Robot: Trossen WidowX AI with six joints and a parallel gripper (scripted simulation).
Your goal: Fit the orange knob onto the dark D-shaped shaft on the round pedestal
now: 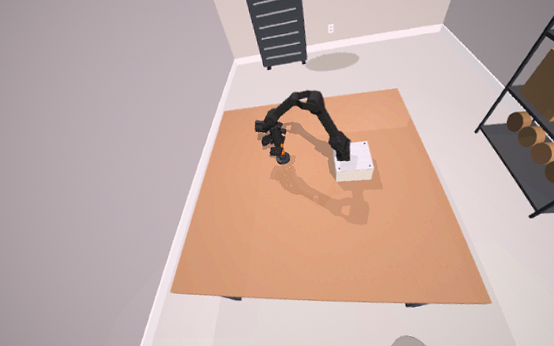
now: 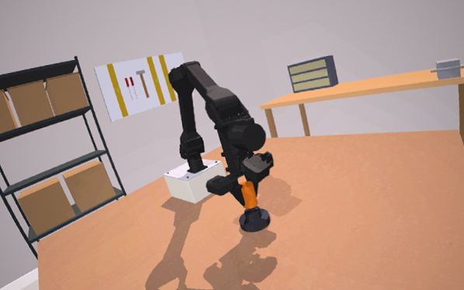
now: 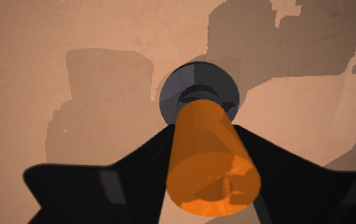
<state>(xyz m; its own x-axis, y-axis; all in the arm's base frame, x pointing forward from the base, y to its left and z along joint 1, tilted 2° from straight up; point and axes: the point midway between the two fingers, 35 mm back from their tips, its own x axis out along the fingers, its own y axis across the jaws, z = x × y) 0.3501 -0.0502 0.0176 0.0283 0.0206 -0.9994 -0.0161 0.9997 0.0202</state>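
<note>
Right now the orange knob is 2 cm above my gripper tip. Round my gripper tip: dark round pedestal 4 cm below.
</note>
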